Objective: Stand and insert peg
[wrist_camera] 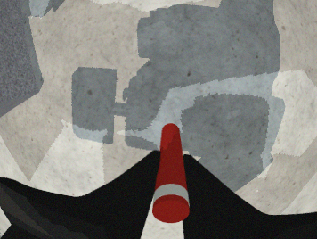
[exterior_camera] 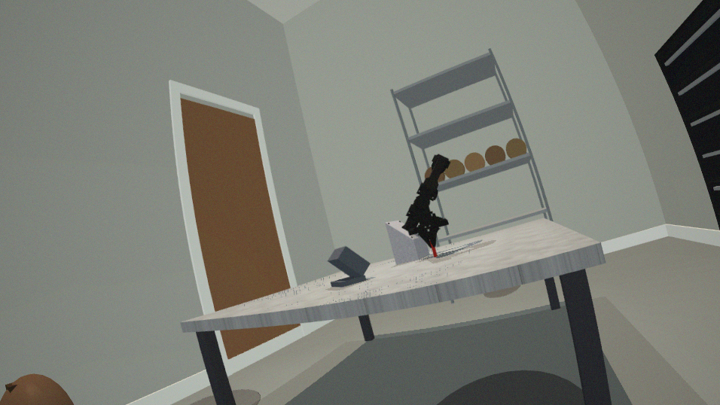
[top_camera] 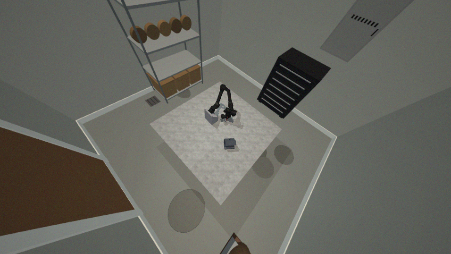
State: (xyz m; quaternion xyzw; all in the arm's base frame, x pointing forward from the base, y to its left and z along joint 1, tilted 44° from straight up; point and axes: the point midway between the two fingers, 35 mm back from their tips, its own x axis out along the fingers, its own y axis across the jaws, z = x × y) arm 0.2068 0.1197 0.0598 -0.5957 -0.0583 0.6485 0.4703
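The panel is 270 mm to the right of my gripper tip, 250 mm ahead of it and 40 mm above it. From my gripper tip the other things lie so: red peg (20 mm above).
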